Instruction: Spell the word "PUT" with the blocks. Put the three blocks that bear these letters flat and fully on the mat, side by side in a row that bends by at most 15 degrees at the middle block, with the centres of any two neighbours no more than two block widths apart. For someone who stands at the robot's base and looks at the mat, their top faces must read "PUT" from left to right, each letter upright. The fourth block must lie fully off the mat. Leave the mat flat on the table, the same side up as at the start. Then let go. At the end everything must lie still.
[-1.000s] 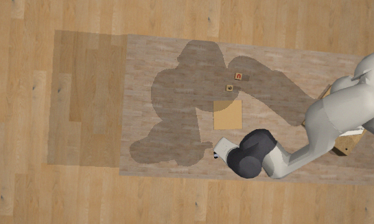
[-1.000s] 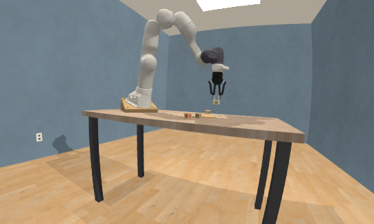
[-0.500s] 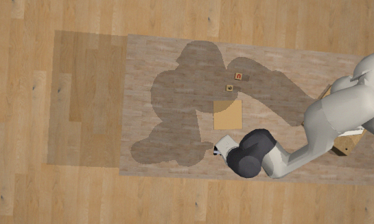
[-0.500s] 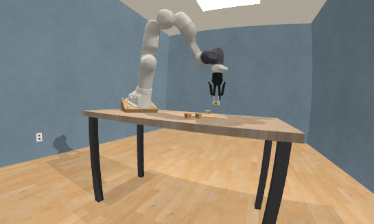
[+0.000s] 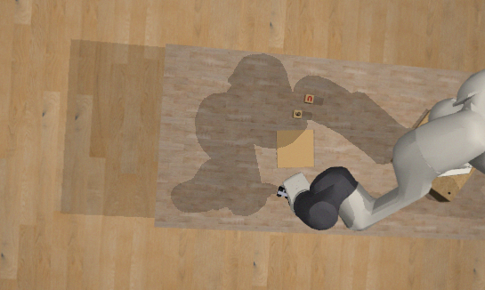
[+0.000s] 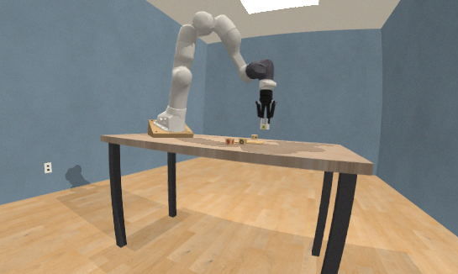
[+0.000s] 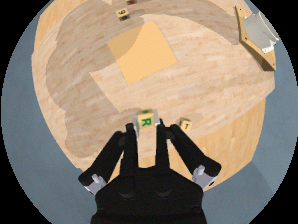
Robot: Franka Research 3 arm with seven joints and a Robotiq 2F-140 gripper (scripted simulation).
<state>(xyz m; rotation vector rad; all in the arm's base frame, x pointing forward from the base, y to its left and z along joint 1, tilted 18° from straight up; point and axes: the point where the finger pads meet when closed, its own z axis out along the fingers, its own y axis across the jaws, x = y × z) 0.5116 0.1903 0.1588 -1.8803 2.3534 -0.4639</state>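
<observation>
Now: the T block 80 mm behind my hand, 90 mm to the left of it and 90 mm below it. Round my hand: green P block (20 mm below); block marked 6 (40 mm behind, 280 mm to the right, 90 mm below); tan mat (40 mm behind, 150 mm to the right, 100 mm below).
</observation>
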